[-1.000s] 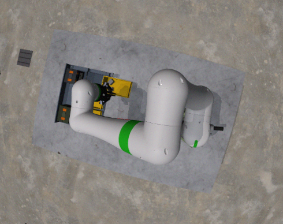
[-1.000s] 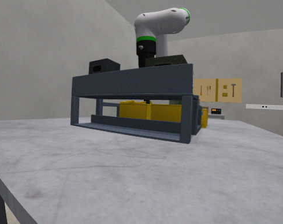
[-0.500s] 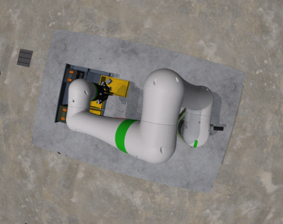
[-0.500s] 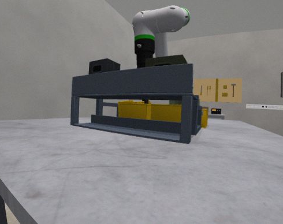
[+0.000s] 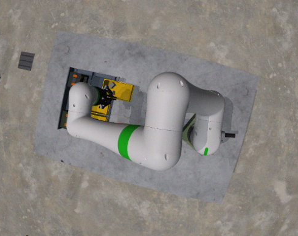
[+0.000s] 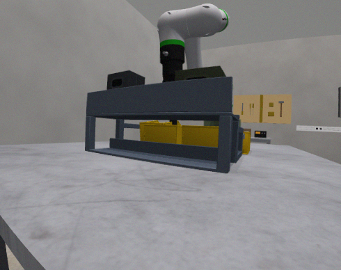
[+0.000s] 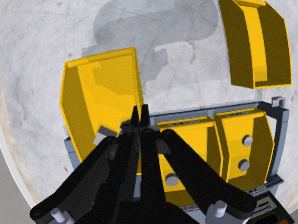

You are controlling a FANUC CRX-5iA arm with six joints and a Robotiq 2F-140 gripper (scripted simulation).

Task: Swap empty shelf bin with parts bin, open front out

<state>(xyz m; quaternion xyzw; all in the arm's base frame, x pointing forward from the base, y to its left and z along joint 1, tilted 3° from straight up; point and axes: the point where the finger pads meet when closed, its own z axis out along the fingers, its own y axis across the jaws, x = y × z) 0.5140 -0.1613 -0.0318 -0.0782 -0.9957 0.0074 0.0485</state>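
My gripper is now 15 cm short of the dark shelf, 4 cm to the right of it and 4 cm above it. Round my hand: black box 20 cm ahead, 8 cm to the right, 6 cm above; then grey part 8 cm to the right, 7 cm below, 3 cm ahead.
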